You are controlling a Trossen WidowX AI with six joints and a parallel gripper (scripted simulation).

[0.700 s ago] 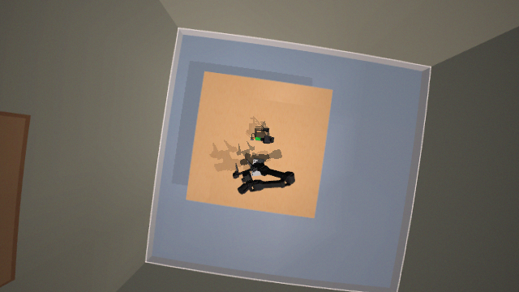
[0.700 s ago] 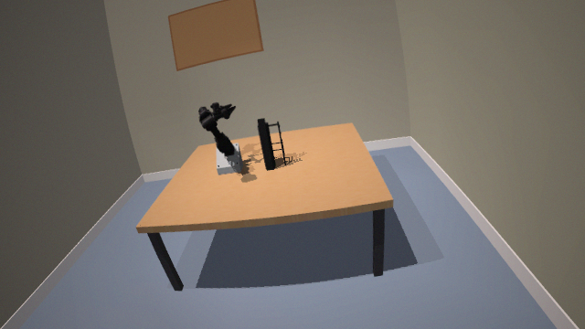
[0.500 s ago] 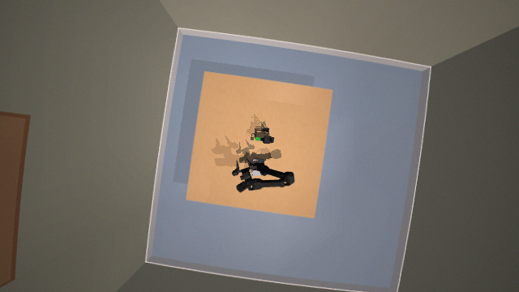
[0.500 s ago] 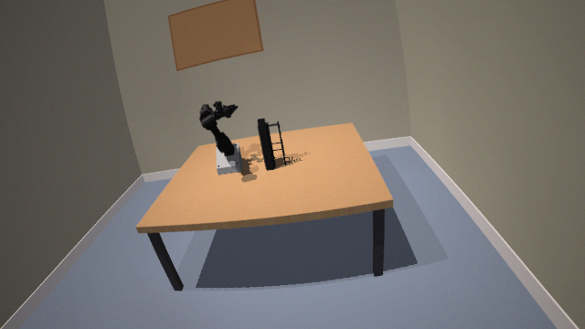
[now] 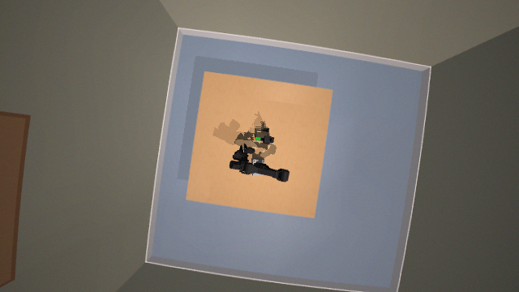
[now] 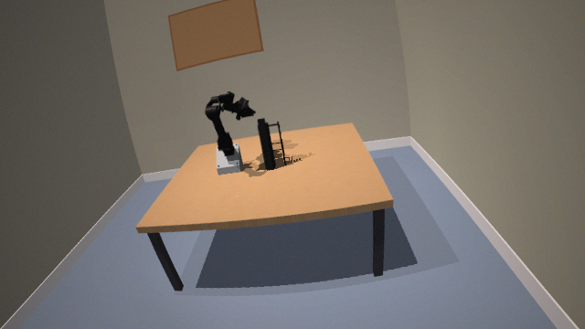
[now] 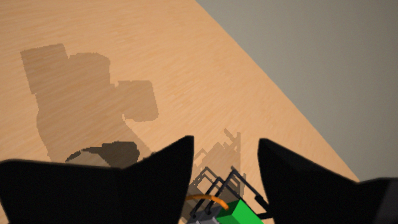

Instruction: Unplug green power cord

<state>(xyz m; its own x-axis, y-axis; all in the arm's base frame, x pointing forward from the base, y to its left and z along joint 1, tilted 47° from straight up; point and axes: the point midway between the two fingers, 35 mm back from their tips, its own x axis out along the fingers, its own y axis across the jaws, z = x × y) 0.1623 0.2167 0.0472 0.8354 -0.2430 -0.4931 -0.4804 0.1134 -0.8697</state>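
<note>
Now: the green plug 7 cm ahead of my gripper tip, 13 cm to the right of it and 14 cm below it.
</note>
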